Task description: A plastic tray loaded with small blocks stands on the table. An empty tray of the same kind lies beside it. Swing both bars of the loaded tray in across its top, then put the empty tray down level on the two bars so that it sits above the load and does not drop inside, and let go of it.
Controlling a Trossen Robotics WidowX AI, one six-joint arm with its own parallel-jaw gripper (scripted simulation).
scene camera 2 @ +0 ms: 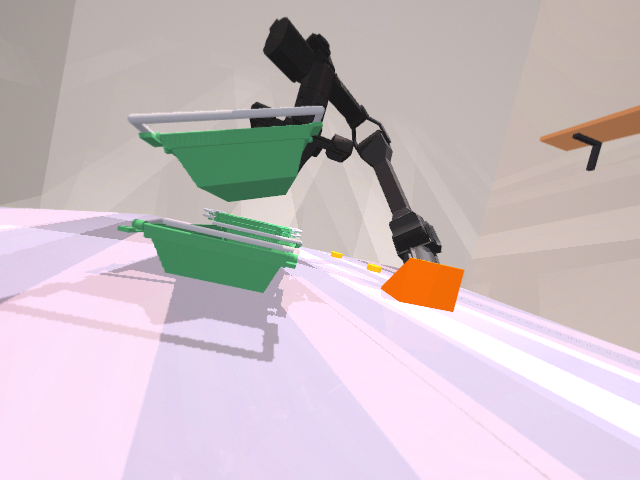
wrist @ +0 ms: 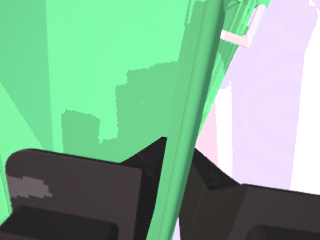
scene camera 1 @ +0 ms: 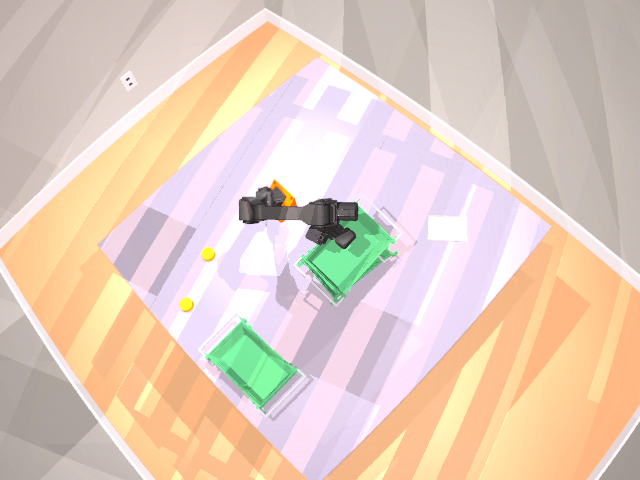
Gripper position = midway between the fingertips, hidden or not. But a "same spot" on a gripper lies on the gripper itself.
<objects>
my gripper: scene camera 2 289, 179; wrist; scene camera 1
tray: scene camera 2; wrist 105, 87; scene camera 1
same spot on my gripper: (wrist: 51, 188) = (scene camera 1: 331, 237)
same spot on tray: (scene camera 1: 340, 268) = (scene camera 2: 242, 197)
</objects>
